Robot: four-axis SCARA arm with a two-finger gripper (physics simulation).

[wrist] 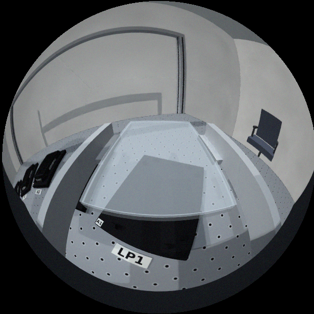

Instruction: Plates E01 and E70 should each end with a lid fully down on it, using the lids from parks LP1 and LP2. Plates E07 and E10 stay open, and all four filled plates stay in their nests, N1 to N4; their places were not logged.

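My gripper (158, 128) is shut on a clear, pale lid (160, 190), with one finger along its left side and one along its right. The lid is held level, above and apart from the black lid park LP1 (150, 236). The park's dark base shows below the lid's near edge, and a grey shape shows through the lid. The label LP1 (131, 255) lies in front of the park, turned slightly. Black plates or nests (48, 169) (29, 179) stand at the far left; their codes cannot be read. LP2 does not show.
A small A1 tag (99, 222) is at the park's left corner. The perforated table top (215, 250) runs under everything. A dark office chair (263, 132) stands beyond the table at the right, and a pale wall (210, 75) is behind.
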